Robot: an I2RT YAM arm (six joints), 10 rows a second.
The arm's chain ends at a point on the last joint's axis. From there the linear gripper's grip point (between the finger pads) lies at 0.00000 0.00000 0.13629 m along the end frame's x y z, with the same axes.
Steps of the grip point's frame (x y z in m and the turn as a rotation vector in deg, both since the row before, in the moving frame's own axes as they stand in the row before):
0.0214 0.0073 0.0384 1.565 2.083 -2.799
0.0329 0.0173 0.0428 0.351 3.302 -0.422
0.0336 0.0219 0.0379 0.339 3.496 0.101
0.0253 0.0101 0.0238 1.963 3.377 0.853
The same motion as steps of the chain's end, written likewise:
0.0165 0.0111 0.0385 1.565 2.083 -2.799
0.0251 0.0182 0.0430 0.351 3.302 -0.422
0.0253 0.0227 0.0382 0.339 3.496 0.101
0.0172 0.0147 0.0241 1.963 3.377 0.853

